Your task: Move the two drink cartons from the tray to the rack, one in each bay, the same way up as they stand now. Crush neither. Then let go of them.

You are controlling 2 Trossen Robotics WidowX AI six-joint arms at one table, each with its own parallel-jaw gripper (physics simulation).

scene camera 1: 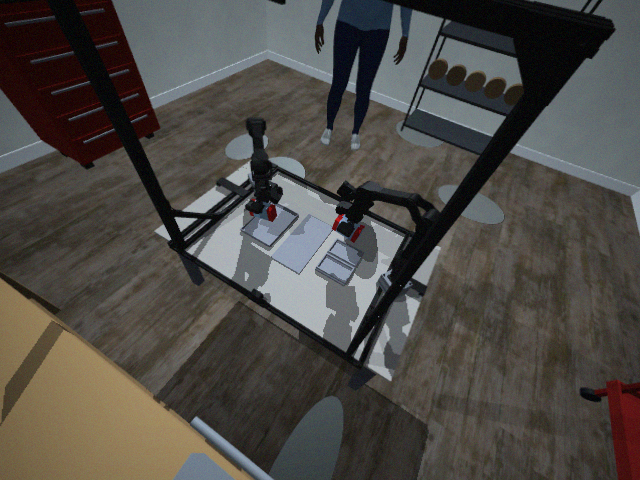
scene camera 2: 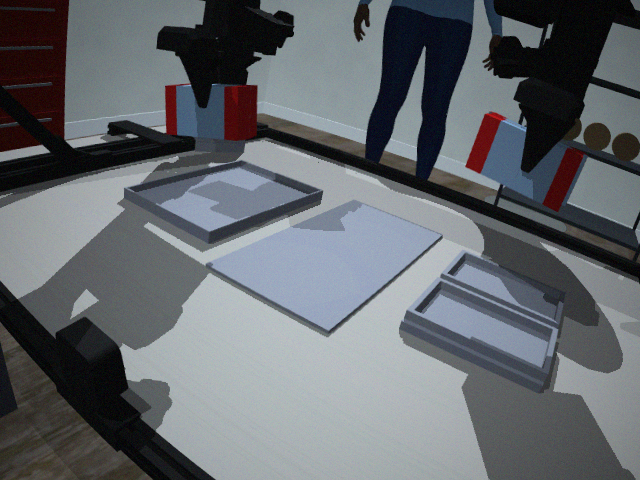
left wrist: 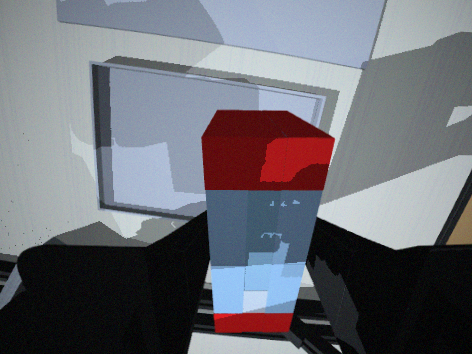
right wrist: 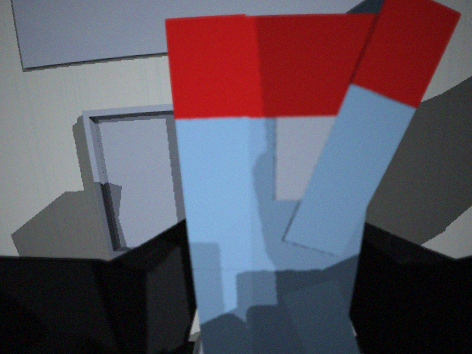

In view: my left gripper [scene camera 2: 213, 106], my right gripper [scene camera 2: 527, 168], a flat grey mat [scene camera 2: 321, 270] and a shallow grey tray [scene camera 2: 211, 203].
My left gripper also shows in the left wrist view [left wrist: 253, 216]. My right gripper is seen too in the right wrist view [right wrist: 265, 218]. The flat grey mat is seen too in the left wrist view [left wrist: 346, 40] and in the right wrist view [right wrist: 45, 40].
